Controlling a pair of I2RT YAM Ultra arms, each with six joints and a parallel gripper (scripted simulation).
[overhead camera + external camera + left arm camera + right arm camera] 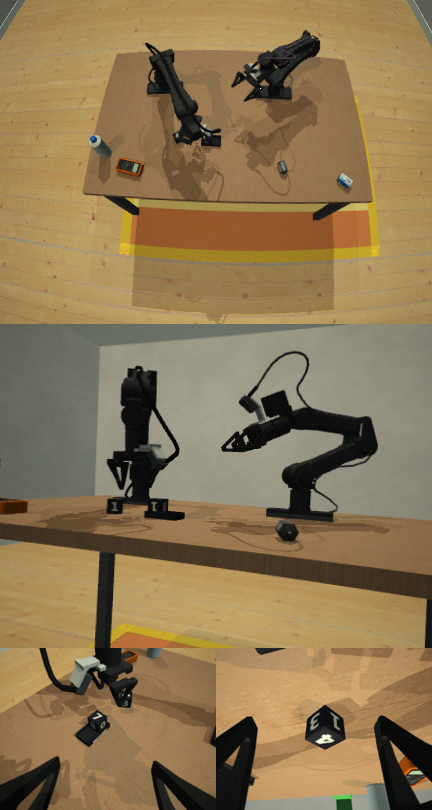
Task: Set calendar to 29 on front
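My right hand is 10 mm past the black calendar tray, 90 mm to the right of it and 70 mm above it.
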